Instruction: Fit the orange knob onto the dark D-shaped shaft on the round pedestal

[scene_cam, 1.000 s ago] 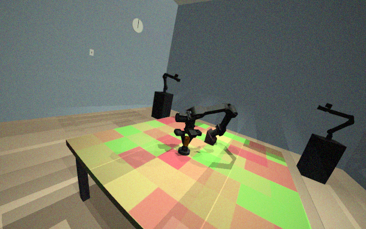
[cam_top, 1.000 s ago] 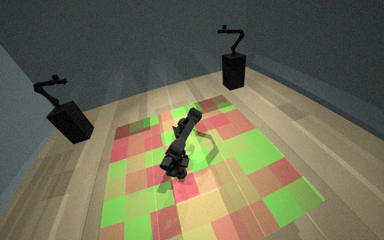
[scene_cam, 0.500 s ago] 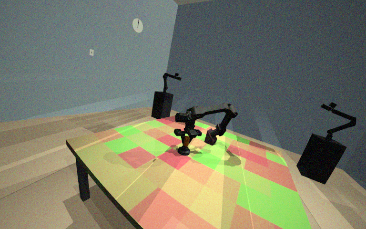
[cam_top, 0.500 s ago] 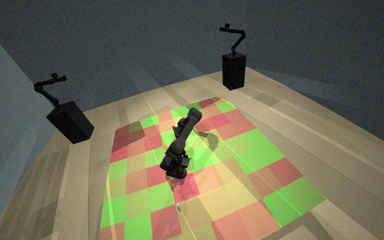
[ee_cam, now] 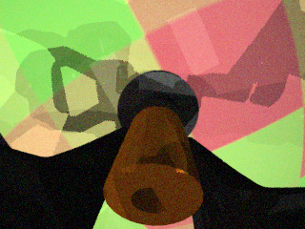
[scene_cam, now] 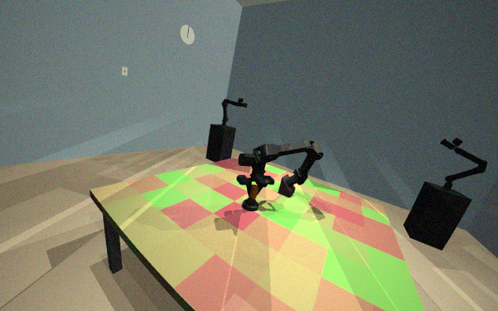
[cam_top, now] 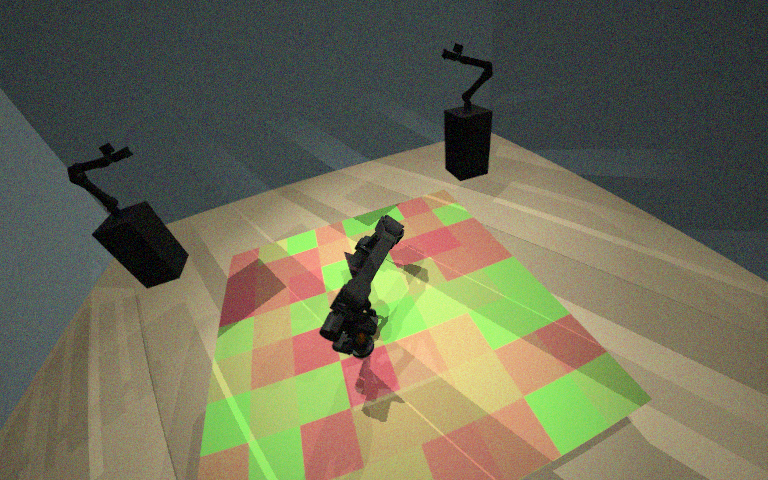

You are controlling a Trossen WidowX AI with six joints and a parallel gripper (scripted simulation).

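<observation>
Now: gripper tip 2 cm below the orange knob. Also, from my gripper tip: round dark pedestal (4 cm below).
</observation>
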